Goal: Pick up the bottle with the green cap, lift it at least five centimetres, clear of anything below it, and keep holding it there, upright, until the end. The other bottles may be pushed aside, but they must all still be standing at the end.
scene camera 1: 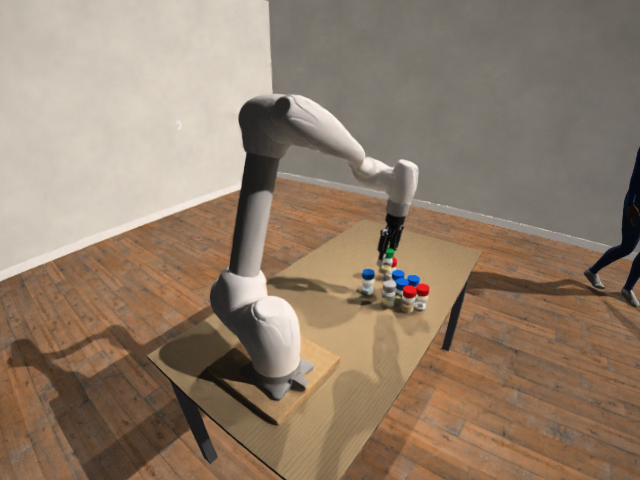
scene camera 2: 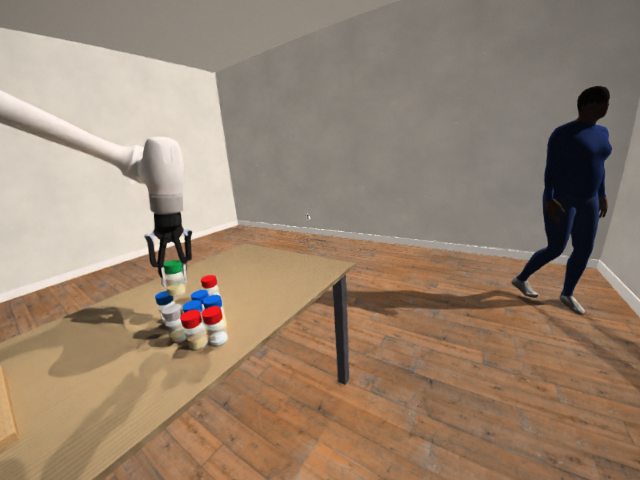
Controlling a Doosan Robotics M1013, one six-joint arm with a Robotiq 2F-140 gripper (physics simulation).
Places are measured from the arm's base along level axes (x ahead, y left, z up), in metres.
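Pixels of known places: gripper, fingertip midpoint: (scene camera 1: 383,264) (scene camera 2: 174,283); arm's base, origin of the base link: (scene camera 1: 277,370).
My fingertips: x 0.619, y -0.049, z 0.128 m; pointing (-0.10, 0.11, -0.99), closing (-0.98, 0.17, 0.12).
Observation:
For each thing: its top centre in the pictures, then the offset to it from my fingertips. Level surfaces: height alone.
- bottle with the green cap, middle of its top: (scene camera 2: 170,262) (scene camera 1: 387,249) dy -0.010, dx +0.001, dz +0.074 m
- blue cap, middle of its top: (scene camera 2: 163,294) (scene camera 1: 368,271) dy +0.061, dx -0.021, dz -0.049 m
- separate blue-capped bottle, middle of its top: (scene camera 2: 163,294) (scene camera 1: 368,271) dy +0.061, dx -0.021, dz -0.049 m
- red-capped bottle, middle of its top: (scene camera 2: 208,278) (scene camera 1: 391,259) dy +0.027, dx +0.134, dz -0.049 m
- table, its level: dz -0.154 m
The bottle with the green cap (scene camera 1: 387,262) (scene camera 2: 175,287) hangs upright in the air. My gripper (scene camera 1: 387,257) (scene camera 2: 174,278) points straight down and is shut on it, one finger on each side just below the cap. In scene camera 2 the bottle's base shows near the height of the blue cap (scene camera 2: 164,298) of a bottle below it; the exact gap is hard to tell. The other bottles stand upright: one with a grey cap (scene camera 1: 389,285) (scene camera 2: 172,313), several with blue caps and several with red caps.
A separate blue-capped bottle (scene camera 1: 367,283) stands left of the group in scene camera 1. A red-capped bottle (scene camera 2: 208,281) stands behind the group. Two more red-capped bottles (scene camera 1: 408,292) (scene camera 1: 422,290) stand at its front. A person in blue (scene camera 1: 626,227) (scene camera 2: 576,170) is off beyond the table (scene camera 1: 320,310) (scene camera 2: 289,279).

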